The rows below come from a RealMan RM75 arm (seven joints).
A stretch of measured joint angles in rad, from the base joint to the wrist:
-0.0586, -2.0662, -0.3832, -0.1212, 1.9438, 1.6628, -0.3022
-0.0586, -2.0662, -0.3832, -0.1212, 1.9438, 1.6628, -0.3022
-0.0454, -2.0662, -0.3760, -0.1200, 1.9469, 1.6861, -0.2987
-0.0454, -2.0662, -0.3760, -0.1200, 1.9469, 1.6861, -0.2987
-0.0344, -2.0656, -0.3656, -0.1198, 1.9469, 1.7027, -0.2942
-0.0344, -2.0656, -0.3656, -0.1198, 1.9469, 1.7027, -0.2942
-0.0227, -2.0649, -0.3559, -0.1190, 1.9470, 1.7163, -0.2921
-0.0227, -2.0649, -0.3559, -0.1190, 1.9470, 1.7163, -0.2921
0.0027, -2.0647, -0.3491, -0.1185, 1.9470, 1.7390, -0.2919
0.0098, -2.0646, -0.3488, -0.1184, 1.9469, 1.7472, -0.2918
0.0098, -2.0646, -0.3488, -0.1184, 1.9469, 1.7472, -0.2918
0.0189, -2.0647, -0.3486, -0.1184, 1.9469, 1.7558, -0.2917
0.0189, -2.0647, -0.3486, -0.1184, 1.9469, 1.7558, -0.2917
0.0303, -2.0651, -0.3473, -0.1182, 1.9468, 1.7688, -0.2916
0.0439, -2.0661, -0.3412, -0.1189, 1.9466, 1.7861, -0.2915
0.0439, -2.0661, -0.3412, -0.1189, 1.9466, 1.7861, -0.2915
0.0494, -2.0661, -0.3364, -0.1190, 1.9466, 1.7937, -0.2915
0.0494, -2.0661, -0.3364, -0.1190, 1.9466, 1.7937, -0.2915
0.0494, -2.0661, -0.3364, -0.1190, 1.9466, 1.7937, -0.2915
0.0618, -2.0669, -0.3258, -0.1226, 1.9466, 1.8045, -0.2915
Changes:
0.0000, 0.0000, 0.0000, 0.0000, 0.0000, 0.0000, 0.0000
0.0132, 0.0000, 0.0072, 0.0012, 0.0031, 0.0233, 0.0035
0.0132, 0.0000, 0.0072, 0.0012, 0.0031, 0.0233, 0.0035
0.0242, 0.0006, 0.0176, 0.0014, 0.0031, 0.0399, 0.0080
0.0242, 0.0006, 0.0176, 0.0014, 0.0031, 0.0399, 0.0080
0.0359, 0.0013, 0.0273, 0.0022, 0.0032, 0.0535, 0.0101
0.0359, 0.0013, 0.0273, 0.0022, 0.0032, 0.0535, 0.0101
0.0613, 0.0015, 0.0341, 0.0027, 0.0032, 0.0762, 0.0103
0.0684, 0.0016, 0.0344, 0.0028, 0.0031, 0.0844, 0.0104
0.0684, 0.0016, 0.0344, 0.0028, 0.0031, 0.0844, 0.0104
0.0775, 0.0015, 0.0346, 0.0028, 0.0031, 0.0930, 0.0105
0.0775, 0.0015, 0.0346, 0.0028, 0.0031, 0.0930, 0.0105
0.0889, 0.0011, 0.0359, 0.0030, 0.0030, 0.1060, 0.0106
0.1025, 0.0001, 0.0420, 0.0023, 0.0028, 0.1233, 0.0107
0.1025, 0.0001, 0.0420, 0.0023, 0.0028, 0.1233, 0.0107
0.1080, 0.0001, 0.0468, 0.0022, 0.0028, 0.1309, 0.0107
0.1080, 0.0001, 0.0468, 0.0022, 0.0028, 0.1309, 0.0107
0.1080, 0.0001, 0.0468, 0.0022, 0.0028, 0.1309, 0.0107
0.1204, -0.0007, 0.0574, -0.0014, 0.0028, 0.1417, 0.0107

